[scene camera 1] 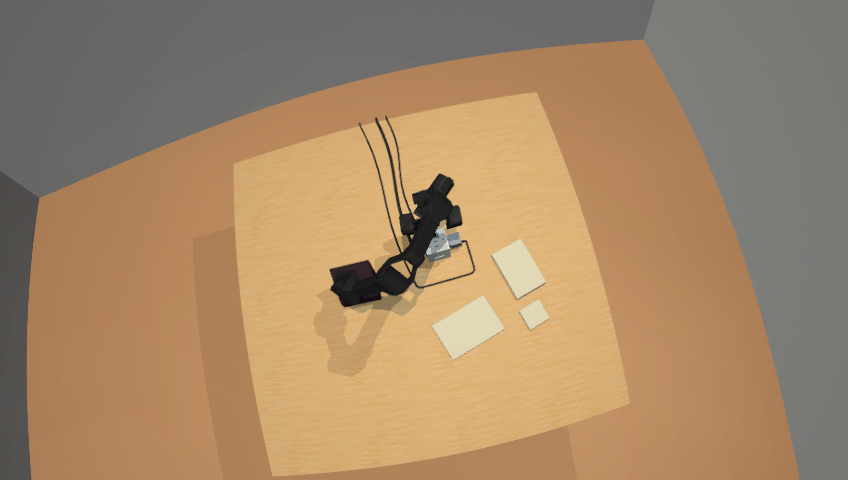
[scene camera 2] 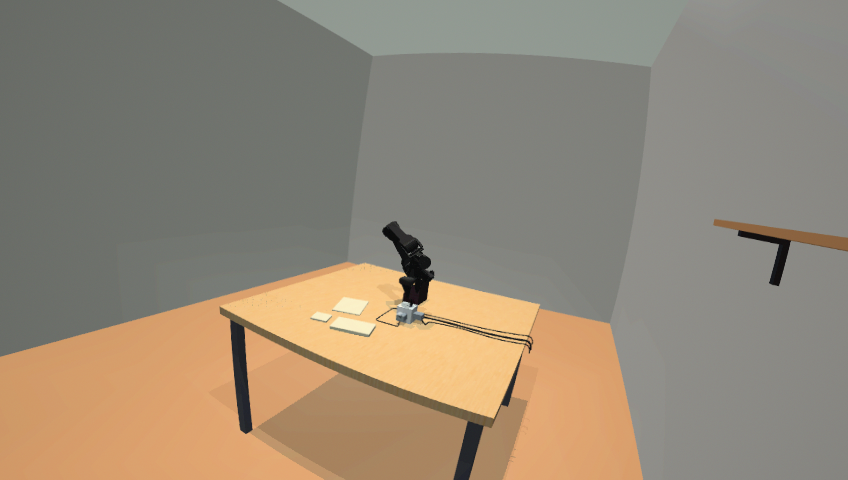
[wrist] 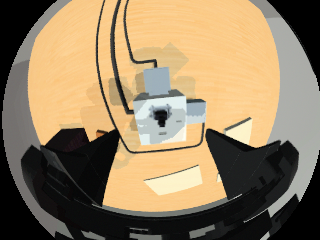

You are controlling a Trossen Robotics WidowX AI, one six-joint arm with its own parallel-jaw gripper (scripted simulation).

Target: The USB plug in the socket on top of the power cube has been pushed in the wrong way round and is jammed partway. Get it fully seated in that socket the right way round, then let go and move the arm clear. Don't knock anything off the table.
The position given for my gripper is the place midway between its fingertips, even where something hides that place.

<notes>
My gripper (scene camera 1: 432, 230) is open and holds nothing. Further things: a light grey power cube (scene camera 1: 438, 249).
My gripper also shows in the wrist view (wrist: 163, 133).
</notes>
